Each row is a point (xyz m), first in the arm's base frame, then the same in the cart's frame.
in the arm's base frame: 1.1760 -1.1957 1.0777
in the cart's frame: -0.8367 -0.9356 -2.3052
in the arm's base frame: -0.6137 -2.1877 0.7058
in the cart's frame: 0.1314 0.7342 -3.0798
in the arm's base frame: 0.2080 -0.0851 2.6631
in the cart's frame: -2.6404 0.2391 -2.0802
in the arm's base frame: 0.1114 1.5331 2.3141
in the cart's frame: -3.0536 0.4378 -0.4866
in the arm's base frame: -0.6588 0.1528 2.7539
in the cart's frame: -2.7365 1.1267 -1.9415
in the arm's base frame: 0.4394 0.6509 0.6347
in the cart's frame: -1.2022 -0.0900 -0.4886
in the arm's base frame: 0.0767 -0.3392 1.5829
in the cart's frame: -1.5551 0.2649 -1.8155
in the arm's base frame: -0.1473 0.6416 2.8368
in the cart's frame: -3.0854 0.6641 -1.5271
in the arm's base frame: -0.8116 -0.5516 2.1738
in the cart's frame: -1.8878 1.1767 -2.3067
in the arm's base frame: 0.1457 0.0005 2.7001
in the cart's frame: -2.7053 0.3108 -2.0233
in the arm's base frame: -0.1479 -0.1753 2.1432
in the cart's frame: -2.1015 0.5450 -1.9347
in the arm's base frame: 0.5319 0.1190 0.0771
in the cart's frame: -0.4776 -0.2681 -0.7021
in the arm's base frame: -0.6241 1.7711 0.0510
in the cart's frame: -1.0796 1.0112 0.7357
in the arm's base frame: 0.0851 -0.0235 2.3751
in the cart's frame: -2.4002 0.3437 -1.8979
